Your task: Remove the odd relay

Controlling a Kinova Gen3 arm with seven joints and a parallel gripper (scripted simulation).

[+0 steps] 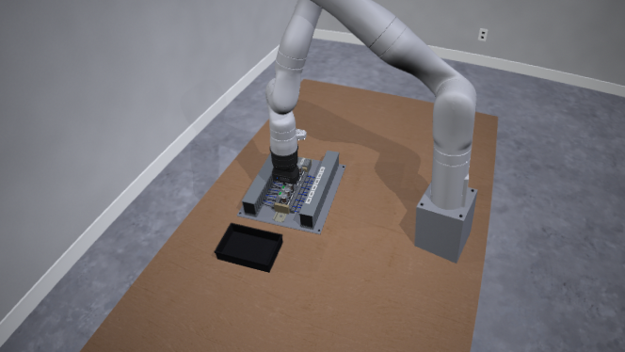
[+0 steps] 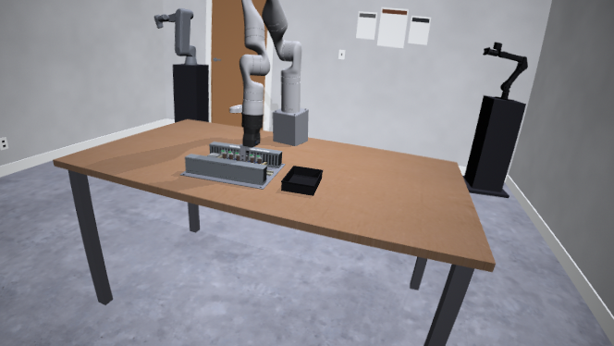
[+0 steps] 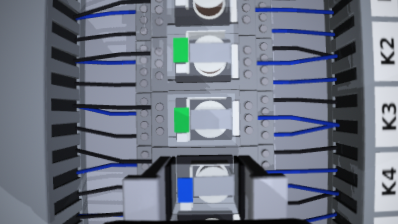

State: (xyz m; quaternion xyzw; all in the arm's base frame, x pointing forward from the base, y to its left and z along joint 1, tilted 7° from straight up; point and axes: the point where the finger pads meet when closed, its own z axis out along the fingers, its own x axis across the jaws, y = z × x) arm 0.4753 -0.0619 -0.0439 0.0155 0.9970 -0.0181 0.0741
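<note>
Right now my hand is 1 cm above the k4 relay. From my hand the other things lie so: k2 relay: 6 cm to the right, 1 cm below; k3 relay: 3 cm to the right, 1 cm below; grey relay panel: 4 cm to the right, 3 cm below.
</note>
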